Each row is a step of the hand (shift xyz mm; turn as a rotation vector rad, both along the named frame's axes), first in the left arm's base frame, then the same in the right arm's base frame.
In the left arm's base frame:
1: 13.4 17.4 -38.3 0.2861 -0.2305 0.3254
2: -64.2 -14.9 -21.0 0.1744 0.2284 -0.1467
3: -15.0 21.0 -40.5 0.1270 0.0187 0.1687
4: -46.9 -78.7 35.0 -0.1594 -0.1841 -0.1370
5: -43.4 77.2 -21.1 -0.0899 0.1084 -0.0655
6: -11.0 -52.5 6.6 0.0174 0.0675 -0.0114
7: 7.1 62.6 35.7 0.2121 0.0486 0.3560
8: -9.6 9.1 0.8 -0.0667 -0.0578 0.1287
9: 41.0 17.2 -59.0 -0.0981 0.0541 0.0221
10: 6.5 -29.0 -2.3 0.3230 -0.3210 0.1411
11: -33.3 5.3 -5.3 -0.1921 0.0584 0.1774
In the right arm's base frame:
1: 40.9 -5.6 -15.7 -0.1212 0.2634 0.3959
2: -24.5 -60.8 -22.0 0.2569 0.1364 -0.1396
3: 26.2 -23.3 -32.8 -0.0530 0.1904 0.0766
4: -68.4 -47.8 51.5 -0.0184 -0.2732 0.0556
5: 3.2 -2.6 -90.9 0.0152 -0.0434 -0.1483
6: -20.4 -28.8 41.0 0.0304 0.0374 -0.0516
7: -13.5 56.3 -43.5 -0.1438 0.3705 0.1270
8: -4.9 -1.2 -12.3 -0.1503 0.0053 0.0417
9: 73.6 -0.3 -6.2 -0.0673 -0.0233 -0.0893
10: 0.9 -11.4 27.5 0.0305 0.1337 0.4566
11: -14.9 -21.9 -21.5 -0.2446 0.0105 -0.1089

